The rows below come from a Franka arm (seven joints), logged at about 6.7 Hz.
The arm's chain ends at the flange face. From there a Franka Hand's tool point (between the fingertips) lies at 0.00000 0.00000 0.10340 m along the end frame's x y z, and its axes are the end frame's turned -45 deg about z.
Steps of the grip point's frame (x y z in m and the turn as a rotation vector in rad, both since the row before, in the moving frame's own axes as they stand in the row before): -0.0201 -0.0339 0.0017 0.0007 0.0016 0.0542; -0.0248 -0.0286 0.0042 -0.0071 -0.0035 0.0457; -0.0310 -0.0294 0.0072 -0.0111 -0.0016 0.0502; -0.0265 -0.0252 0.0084 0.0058 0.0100 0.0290
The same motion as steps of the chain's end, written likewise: -0.0383 -0.0096 0.0017 0.0016 0.0006 0.0542; -0.0380 -0.0035 0.0042 -0.0075 0.0025 0.0457; -0.0434 0.0002 0.0072 -0.0090 0.0067 0.0502; -0.0369 0.0021 0.0084 0.0112 0.0030 0.0290
